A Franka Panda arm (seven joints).
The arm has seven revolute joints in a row. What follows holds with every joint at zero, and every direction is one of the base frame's. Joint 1 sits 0.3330 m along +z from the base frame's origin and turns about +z. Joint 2 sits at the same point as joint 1 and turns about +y. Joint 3 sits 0.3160 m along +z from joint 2 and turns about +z. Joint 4 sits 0.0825 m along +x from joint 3 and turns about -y. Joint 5 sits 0.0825 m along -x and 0.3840 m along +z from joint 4 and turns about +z. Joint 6 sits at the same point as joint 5 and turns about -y. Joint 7 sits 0.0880 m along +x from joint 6 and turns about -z. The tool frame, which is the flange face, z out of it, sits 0.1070 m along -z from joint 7; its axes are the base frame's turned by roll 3.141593, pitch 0.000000 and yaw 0.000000 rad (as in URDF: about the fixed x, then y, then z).
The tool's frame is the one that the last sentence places.
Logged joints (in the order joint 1, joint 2, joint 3, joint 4, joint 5, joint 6, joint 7), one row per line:
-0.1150, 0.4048, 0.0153, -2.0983, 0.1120, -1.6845, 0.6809
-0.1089, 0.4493, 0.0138, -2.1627, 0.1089, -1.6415, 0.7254
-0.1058, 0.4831, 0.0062, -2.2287, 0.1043, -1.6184, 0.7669
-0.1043, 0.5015, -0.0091, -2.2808, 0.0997, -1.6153, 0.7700
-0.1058, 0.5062, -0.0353, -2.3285, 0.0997, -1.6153, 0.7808
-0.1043, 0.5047, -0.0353, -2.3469, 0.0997, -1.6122, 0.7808
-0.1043, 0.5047, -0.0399, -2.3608, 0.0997, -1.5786, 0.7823
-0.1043, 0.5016, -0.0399, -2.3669, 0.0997, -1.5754, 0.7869
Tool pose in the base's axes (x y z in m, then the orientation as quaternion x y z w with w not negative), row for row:
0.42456, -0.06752, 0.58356, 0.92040, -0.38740, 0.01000, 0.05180
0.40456, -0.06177, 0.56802, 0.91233, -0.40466, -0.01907, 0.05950
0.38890, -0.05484, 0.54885, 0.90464, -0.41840, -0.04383, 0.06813
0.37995, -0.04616, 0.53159, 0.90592, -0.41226, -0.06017, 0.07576
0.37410, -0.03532, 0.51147, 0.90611, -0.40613, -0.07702, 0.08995
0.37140, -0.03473, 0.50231, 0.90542, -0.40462, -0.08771, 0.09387
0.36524, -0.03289, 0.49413, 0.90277, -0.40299, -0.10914, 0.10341
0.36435, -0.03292, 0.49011, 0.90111, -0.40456, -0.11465, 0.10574
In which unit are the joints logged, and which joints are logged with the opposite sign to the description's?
The joints are logged in radians. Opposite sign: joint 2, joint 3, joint 5, joint 6.
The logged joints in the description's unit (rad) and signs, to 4 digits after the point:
-0.1150, -0.4048, -0.0153, -2.0983, -0.1120, 1.6845, 0.6809
-0.1089, -0.4493, -0.0138, -2.1627, -0.1089, 1.6415, 0.7254
-0.1058, -0.4831, -0.0062, -2.2287, -0.1043, 1.6184, 0.7669
-0.1043, -0.5015, 0.0091, -2.2808, -0.0997, 1.6153, 0.7700
-0.1058, -0.5062, 0.0353, -2.3285, -0.0997, 1.6153, 0.7808
-0.1043, -0.5047, 0.0353, -2.3469, -0.0997, 1.6122, 0.7808
-0.1043, -0.5047, 0.0399, -2.3608, -0.0997, 1.5786, 0.7823
-0.1043, -0.5016, 0.0399, -2.3669, -0.0997, 1.5754, 0.7869

